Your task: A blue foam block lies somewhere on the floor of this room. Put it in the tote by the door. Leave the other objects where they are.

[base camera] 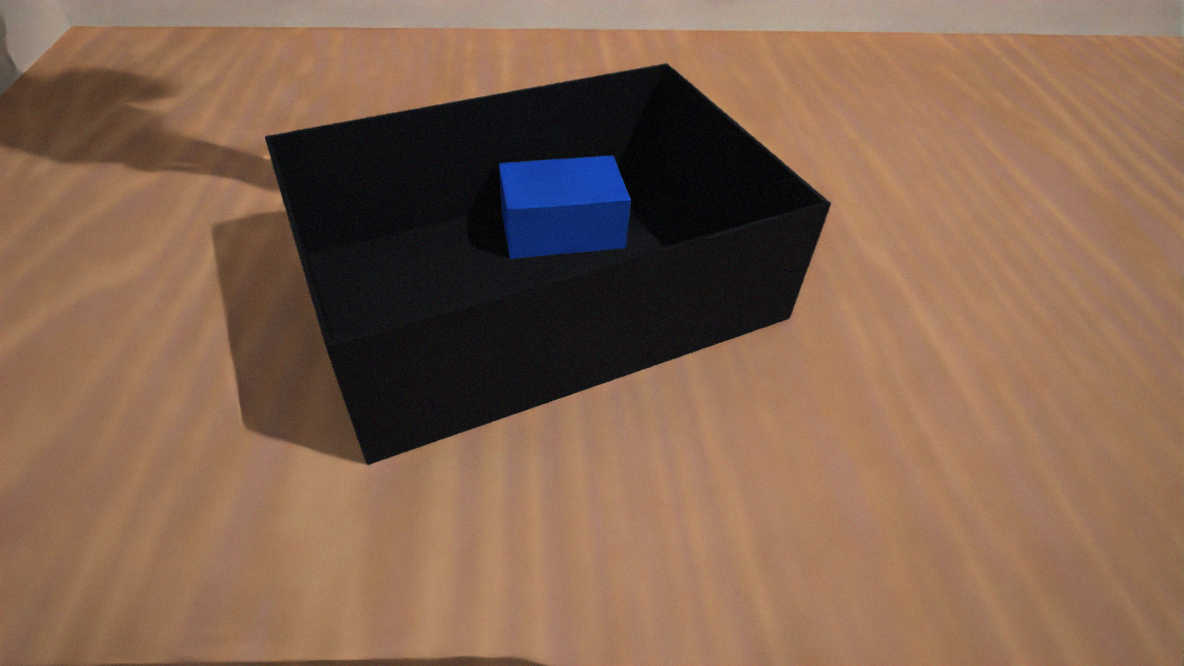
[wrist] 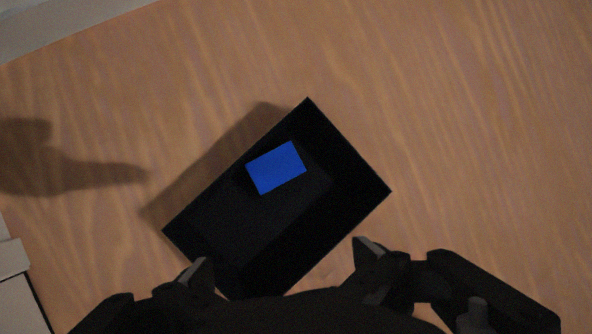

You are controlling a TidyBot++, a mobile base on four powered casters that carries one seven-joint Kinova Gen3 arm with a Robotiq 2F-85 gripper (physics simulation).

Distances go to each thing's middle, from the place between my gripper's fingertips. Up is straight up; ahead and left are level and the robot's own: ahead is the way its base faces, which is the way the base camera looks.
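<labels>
The black tote [base camera: 432,330] sits 1 cm behind my hand, and it is 29 cm below my hand as well.
</labels>
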